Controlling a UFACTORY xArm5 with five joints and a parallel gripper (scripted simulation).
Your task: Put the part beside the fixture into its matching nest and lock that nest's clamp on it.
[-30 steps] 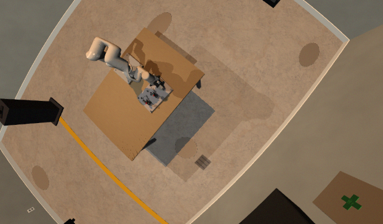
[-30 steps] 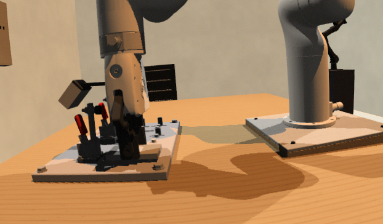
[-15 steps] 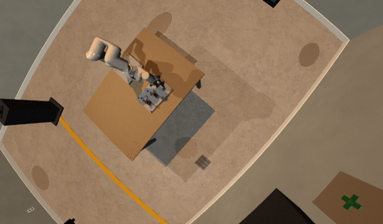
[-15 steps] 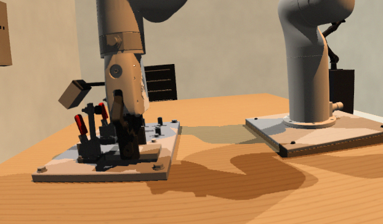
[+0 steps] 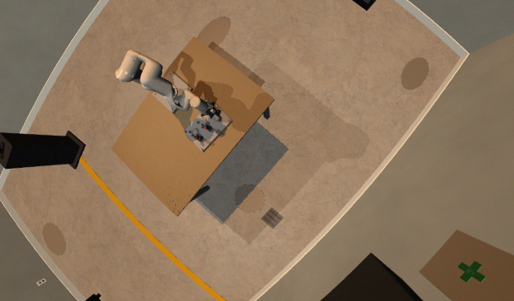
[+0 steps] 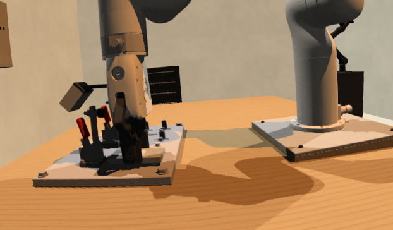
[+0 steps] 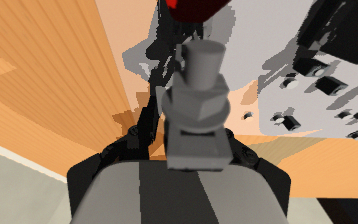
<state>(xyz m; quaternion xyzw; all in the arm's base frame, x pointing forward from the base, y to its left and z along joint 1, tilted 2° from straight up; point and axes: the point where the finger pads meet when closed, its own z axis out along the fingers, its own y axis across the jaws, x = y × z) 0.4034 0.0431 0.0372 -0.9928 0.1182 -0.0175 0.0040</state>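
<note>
My hand is 2 cm above the flat tan part. Round my hand: fixture plate: 3 cm ahead, 12 cm to the right, 4 cm below; then clamp: 8 cm ahead, 2 cm to the right, 1 cm above.
</note>
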